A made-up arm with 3 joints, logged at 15 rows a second.
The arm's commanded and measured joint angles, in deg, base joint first. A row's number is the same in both.
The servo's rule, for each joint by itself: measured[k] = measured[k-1] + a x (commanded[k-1-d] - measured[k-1]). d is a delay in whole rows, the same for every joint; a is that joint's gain. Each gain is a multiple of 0.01, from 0.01 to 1. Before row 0 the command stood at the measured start. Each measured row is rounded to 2 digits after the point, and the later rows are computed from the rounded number. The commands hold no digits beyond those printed.
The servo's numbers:
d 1
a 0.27 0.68 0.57
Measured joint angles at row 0:
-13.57, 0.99, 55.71
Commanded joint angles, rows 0 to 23:
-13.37, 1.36, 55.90
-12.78, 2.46, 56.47
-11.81, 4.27, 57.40
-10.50, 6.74, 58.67
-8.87, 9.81, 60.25
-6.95, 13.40, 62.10
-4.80, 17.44, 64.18
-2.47, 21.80, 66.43
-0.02, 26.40, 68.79
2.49, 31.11, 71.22
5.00, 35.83, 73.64
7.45, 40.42, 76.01
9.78, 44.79, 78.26
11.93, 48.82, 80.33
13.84, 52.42, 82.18
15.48, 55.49, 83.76
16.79, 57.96, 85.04
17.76, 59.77, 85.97
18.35, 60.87, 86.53
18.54, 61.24, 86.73
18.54, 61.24, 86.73
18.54, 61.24, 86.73
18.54, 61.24, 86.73
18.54, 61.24, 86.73
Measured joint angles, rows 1 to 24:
-13.57, 0.99, 55.71
-13.52, 1.24, 55.82
-13.32, 2.07, 56.19
-12.91, 3.57, 56.88
-12.26, 5.73, 57.90
-11.34, 8.50, 59.24
-10.15, 11.83, 60.87
-8.71, 15.64, 62.76
-7.03, 19.83, 64.85
-5.14, 24.30, 67.10
-3.08, 28.93, 69.45
-0.90, 33.62, 71.84
1.35, 38.24, 74.22
3.63, 42.69, 76.52
5.87, 46.86, 78.69
8.02, 50.64, 80.68
10.03, 53.94, 82.44
11.86, 56.67, 83.92
13.45, 58.78, 85.09
14.77, 60.20, 85.91
15.79, 60.91, 86.38
16.53, 61.13, 86.58
17.07, 61.20, 86.67
17.47, 61.23, 86.70

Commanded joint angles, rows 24 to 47:
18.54, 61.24, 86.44
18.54, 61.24, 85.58
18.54, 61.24, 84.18
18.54, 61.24, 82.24
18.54, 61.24, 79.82
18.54, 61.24, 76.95
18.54, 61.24, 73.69
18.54, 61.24, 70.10
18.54, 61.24, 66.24
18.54, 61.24, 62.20
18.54, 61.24, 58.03
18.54, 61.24, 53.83
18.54, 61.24, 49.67
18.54, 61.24, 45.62
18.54, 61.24, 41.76
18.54, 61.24, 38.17
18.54, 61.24, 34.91
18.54, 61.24, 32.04
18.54, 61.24, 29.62
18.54, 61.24, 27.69
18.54, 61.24, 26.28
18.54, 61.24, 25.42
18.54, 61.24, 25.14
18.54, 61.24, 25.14
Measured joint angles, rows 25 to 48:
17.76, 61.24, 86.72
17.97, 61.24, 86.56
18.12, 61.24, 86.00
18.23, 61.24, 84.96
18.31, 61.24, 83.41
18.37, 61.24, 81.36
18.42, 61.24, 78.85
18.45, 61.24, 75.91
18.47, 61.24, 72.60
18.49, 61.24, 68.97
18.50, 61.24, 65.11
18.51, 61.24, 61.07
18.52, 61.24, 56.94
18.53, 61.24, 52.80
18.53, 61.24, 48.71
18.53, 61.24, 44.75
18.53, 61.24, 41.00
18.53, 61.24, 37.53
18.53, 61.24, 34.40
18.53, 61.24, 31.68
18.53, 61.24, 29.41
18.53, 61.24, 27.63
18.53, 61.24, 26.37
18.53, 61.24, 25.67

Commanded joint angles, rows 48 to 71:
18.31, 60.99, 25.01
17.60, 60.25, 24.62
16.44, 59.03, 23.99
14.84, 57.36, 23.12
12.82, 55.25, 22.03
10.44, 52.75, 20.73
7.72, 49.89, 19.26
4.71, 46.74, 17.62
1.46, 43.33, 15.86
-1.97, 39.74, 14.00
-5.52, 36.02, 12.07
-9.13, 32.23, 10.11
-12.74, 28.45, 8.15
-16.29, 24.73, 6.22
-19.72, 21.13, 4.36
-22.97, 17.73, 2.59
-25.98, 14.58, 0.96
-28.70, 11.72, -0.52
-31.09, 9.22, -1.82
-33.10, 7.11, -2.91
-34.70, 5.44, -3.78
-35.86, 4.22, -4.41
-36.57, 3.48, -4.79
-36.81, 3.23, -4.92
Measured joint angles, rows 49 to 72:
18.53, 61.24, 25.37
18.47, 61.07, 25.16
18.24, 60.51, 24.85
17.75, 59.50, 24.36
16.96, 58.04, 23.65
15.84, 56.14, 22.73
14.38, 53.83, 21.59
12.58, 51.15, 20.26
10.46, 48.15, 18.76
8.03, 44.87, 17.11
5.33, 41.38, 15.34
2.40, 37.74, 13.48
-0.71, 33.99, 11.56
-3.96, 30.22, 9.62
-7.29, 26.49, 7.68
-10.65, 22.85, 5.79
-13.98, 19.37, 3.97
-17.22, 16.11, 2.25
-20.32, 13.12, 0.67
-23.23, 10.47, -0.75
-25.89, 8.19, -1.98
-28.27, 6.32, -3.01
-30.32, 4.89, -3.81
-32.01, 3.93, -4.37

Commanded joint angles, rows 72 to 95:
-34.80, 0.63, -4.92
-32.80, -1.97, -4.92
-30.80, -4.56, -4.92
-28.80, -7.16, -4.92
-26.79, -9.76, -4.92
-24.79, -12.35, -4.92
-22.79, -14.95, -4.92
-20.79, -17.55, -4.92
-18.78, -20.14, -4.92
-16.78, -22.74, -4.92
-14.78, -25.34, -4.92
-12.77, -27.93, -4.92
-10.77, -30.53, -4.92
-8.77, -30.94, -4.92
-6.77, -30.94, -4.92
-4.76, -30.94, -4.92
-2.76, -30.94, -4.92
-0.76, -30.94, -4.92
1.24, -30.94, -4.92
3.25, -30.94, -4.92
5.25, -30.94, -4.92
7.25, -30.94, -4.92
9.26, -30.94, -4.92
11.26, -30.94, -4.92
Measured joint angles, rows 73 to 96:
-33.31, 3.45, -4.68
-33.71, 1.53, -4.82
-33.46, -0.85, -4.88
-32.74, -3.37, -4.90
-31.68, -5.95, -4.91
-30.36, -8.54, -4.92
-28.86, -11.13, -4.92
-27.22, -13.73, -4.92
-25.48, -16.33, -4.92
-23.67, -18.92, -4.92
-21.81, -21.52, -4.92
-19.91, -24.12, -4.92
-17.98, -26.71, -4.92
-16.03, -29.31, -4.92
-14.07, -30.42, -4.92
-12.10, -30.77, -4.92
-10.12, -30.89, -4.92
-8.13, -30.92, -4.92
-6.14, -30.93, -4.92
-4.15, -30.94, -4.92
-2.15, -30.94, -4.92
-0.15, -30.94, -4.92
1.85, -30.94, -4.92
3.85, -30.94, -4.92

